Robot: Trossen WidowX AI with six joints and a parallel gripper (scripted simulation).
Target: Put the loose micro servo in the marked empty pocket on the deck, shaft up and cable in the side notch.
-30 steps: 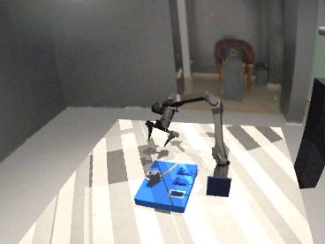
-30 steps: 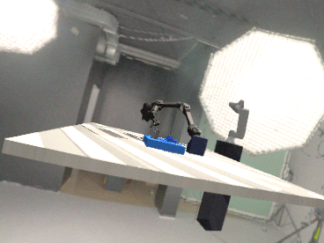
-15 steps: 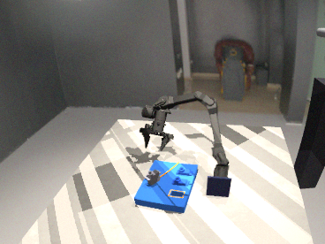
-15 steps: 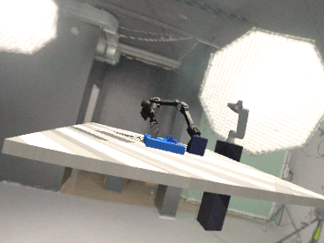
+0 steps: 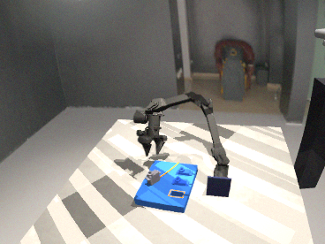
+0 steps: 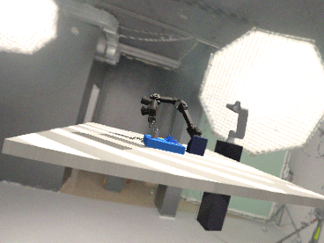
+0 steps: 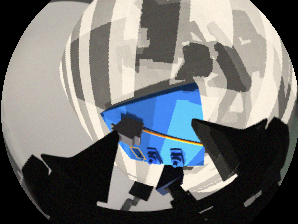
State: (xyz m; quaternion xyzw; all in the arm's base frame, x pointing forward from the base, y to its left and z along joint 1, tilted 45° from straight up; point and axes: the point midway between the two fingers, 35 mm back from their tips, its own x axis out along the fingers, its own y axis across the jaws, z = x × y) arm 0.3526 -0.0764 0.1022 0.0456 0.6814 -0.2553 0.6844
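My gripper tip is now 50 mm past the blue robot deck, 100 mm to the right of it and 100 mm above it.
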